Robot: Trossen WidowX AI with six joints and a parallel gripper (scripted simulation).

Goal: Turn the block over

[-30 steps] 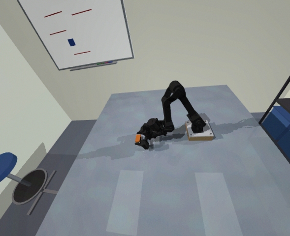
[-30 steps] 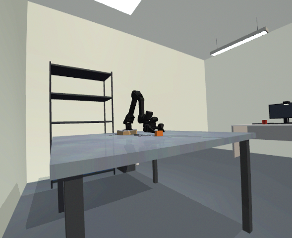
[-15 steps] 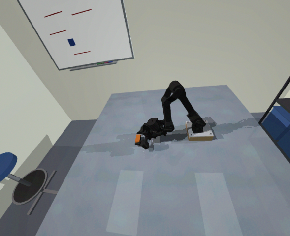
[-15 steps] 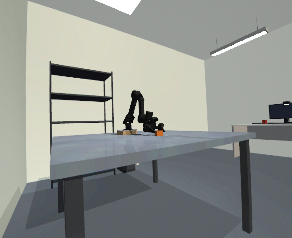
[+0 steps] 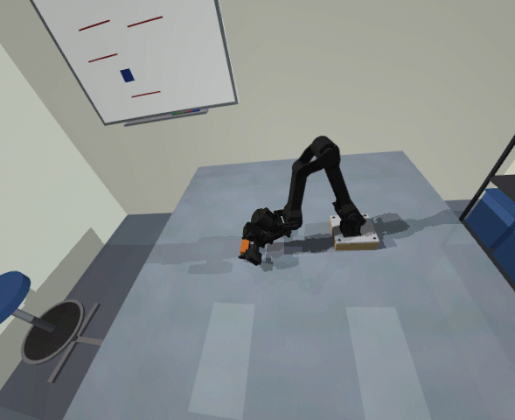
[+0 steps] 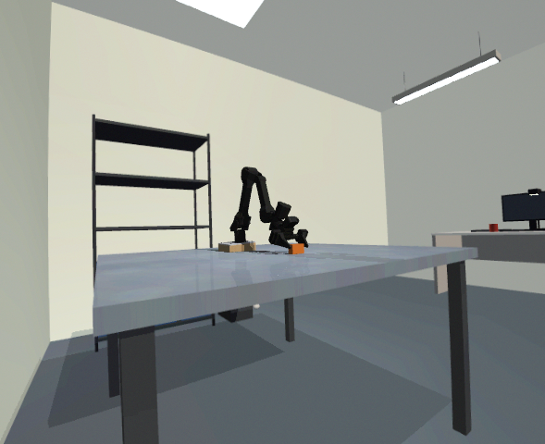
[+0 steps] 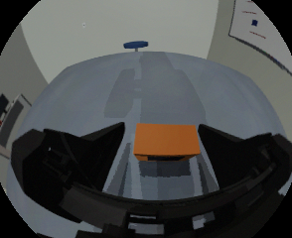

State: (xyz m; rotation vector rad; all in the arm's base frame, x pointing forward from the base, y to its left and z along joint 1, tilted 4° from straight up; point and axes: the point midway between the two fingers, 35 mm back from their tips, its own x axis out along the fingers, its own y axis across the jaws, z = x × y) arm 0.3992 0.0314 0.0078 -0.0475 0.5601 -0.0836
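Right now my gripper tip is 3 cm past the block and 1 cm above it.
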